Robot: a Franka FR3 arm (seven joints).
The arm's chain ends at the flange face. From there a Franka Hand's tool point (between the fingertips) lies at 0.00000 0.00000 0.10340 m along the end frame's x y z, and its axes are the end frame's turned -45 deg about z.
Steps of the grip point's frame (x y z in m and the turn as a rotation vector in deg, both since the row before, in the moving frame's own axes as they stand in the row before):
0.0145 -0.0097 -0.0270 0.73 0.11 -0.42
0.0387 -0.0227 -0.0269 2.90 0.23 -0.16
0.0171 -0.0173 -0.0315 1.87 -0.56 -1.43
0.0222 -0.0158 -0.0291 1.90 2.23 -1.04
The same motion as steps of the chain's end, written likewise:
0.0042 -0.0160 -0.0270 0.59 -0.44 -0.42
0.0147 -0.0394 -0.0268 2.21 -1.89 -0.16
0.0030 -0.0227 -0.0314 0.93 -1.72 -1.43
0.0042 -0.0216 -0.0290 2.92 0.23 -1.04

